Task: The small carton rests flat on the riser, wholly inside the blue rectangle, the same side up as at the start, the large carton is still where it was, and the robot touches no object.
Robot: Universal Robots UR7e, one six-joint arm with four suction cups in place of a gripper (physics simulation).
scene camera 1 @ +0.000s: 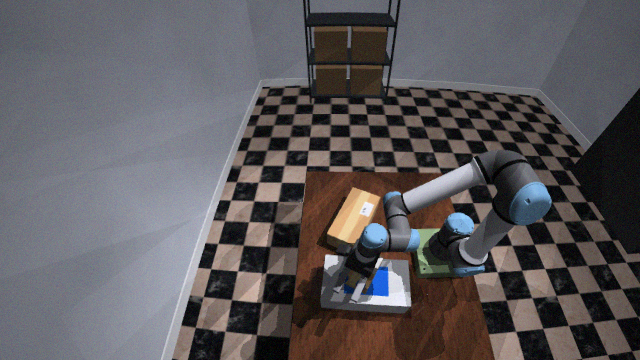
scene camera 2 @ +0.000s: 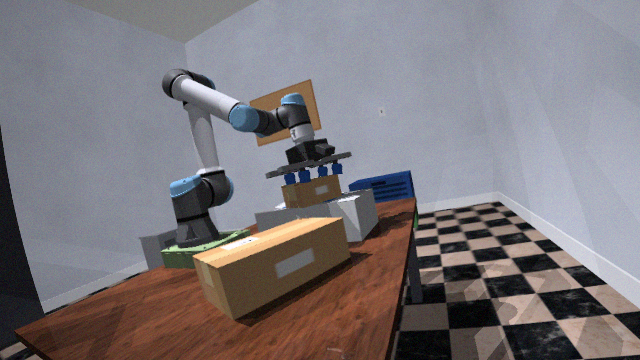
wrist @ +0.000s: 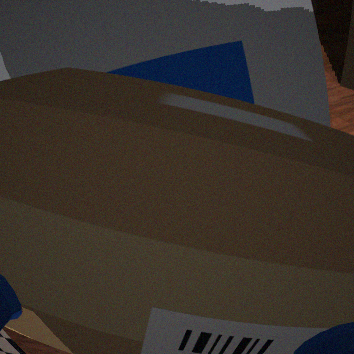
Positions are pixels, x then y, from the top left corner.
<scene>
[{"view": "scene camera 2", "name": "small carton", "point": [298, 195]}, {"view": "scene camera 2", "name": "white riser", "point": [357, 208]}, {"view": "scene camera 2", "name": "large carton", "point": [237, 278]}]
</scene>
